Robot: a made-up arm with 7 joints.
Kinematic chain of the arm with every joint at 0, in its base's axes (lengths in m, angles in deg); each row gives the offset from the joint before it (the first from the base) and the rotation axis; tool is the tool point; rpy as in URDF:
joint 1: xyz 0 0 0.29 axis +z
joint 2: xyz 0 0 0 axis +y
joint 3: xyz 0 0 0.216 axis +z
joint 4: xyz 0.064 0 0 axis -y
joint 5: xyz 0.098 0 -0.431 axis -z
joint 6: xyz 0 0 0 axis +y
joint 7: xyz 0.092 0 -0.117 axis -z
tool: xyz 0 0 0 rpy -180 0 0
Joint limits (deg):
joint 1: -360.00..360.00
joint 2: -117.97..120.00
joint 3: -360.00..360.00
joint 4: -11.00..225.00
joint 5: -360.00..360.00
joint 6: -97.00..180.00
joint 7: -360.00..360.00
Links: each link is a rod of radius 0.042 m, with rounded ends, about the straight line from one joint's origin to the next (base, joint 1, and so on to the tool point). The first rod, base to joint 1, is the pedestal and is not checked.
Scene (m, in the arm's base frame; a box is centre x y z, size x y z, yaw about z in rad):
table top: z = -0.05
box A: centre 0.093 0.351 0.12 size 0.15 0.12 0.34 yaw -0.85
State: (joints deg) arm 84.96 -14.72 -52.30 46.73 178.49 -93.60 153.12
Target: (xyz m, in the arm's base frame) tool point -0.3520 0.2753 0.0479
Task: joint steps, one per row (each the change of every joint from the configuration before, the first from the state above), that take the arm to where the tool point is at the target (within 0.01 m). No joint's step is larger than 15 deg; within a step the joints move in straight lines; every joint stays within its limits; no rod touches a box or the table.
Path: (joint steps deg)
1: 8.56 -0.32 12.14 10.35 4.84 6.90 0.00
2: 8.57 -0.31 12.14 10.36 4.85 6.89 0.00
3: 8.25 12.99 7.14 2.26 2.83 9.71 0.00
4: 8.25 12.99 7.15 2.27 2.83 9.70 0.00
5: 8.24 12.99 7.14 2.27 2.83 9.70 0.00
6: 8.25 12.98 7.14 2.27 2.83 9.71 0.00

